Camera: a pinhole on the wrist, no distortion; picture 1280 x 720 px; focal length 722.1 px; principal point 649.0 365.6 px. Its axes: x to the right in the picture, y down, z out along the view. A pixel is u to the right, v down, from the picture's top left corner.
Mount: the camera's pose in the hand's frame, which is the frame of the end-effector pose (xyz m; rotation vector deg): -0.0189 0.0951 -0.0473 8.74 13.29 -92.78
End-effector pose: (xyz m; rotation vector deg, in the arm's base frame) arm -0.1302 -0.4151 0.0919 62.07 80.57 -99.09
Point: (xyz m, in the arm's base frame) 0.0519 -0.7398 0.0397
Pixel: 54.8 244.4
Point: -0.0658 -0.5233 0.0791
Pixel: 526.5 327.6
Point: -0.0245 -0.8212 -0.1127
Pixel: 96.5 601.2
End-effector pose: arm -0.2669 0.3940 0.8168 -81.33 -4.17 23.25
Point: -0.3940 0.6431 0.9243
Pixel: 777.5 260.4
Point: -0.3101 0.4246 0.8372
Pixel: 1146.0 267.1
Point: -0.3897 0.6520 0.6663
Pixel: 182.8 345.7
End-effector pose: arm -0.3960 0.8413 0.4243 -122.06 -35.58 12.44
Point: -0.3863 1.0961 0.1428
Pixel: 439.9 578.3
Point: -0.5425 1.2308 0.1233
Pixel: 591.9 419.0
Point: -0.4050 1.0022 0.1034
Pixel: 283.0 465.6
